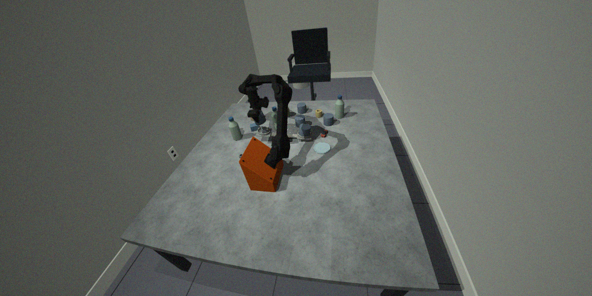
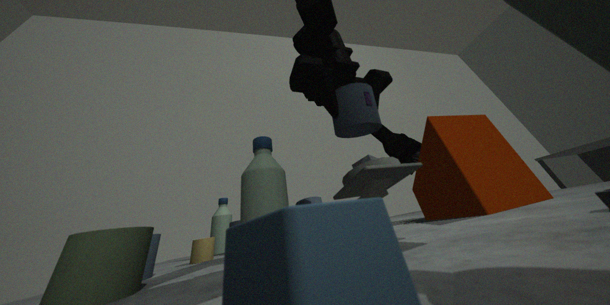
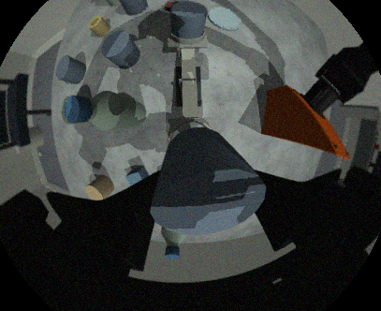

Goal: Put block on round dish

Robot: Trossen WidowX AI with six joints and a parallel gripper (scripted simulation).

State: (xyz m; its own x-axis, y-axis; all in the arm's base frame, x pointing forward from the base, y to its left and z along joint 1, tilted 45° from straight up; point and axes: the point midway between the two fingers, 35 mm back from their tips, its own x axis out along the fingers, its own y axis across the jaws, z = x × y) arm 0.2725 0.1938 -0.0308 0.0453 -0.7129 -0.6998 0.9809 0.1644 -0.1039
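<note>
The grey block lies 80 mm below my gripper tip and 10 mm to the right of it. Round my gripper tip: tan cylinder 270 mm ahead, 170 mm to the left, 130 mm below; then pale round dish 390 mm to the right, 170 mm below, 40 mm behind; then blue cube 150 mm below, 130 mm ahead, 120 mm to the left.
</note>
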